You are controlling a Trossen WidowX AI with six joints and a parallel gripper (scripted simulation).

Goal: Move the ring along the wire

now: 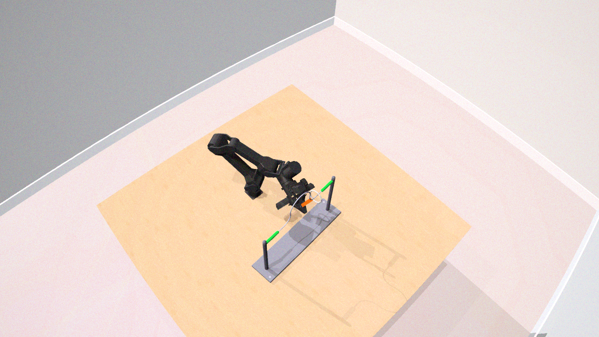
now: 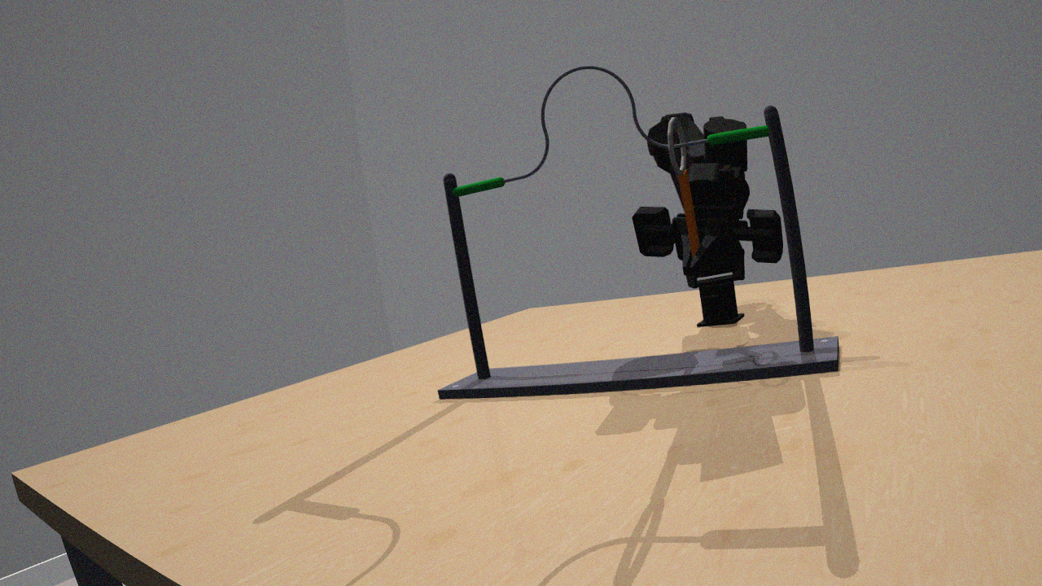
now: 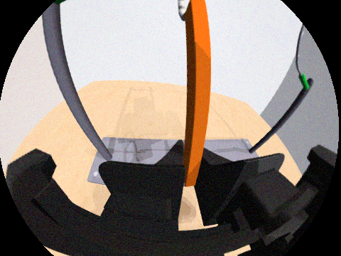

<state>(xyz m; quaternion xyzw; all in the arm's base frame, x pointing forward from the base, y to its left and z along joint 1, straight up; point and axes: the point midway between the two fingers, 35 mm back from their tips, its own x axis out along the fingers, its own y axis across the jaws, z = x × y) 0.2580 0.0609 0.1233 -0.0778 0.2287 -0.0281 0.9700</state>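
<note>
Right now my gripper tip is 100 mm below the ring with orange handle and 20 mm to the right of it.
</note>
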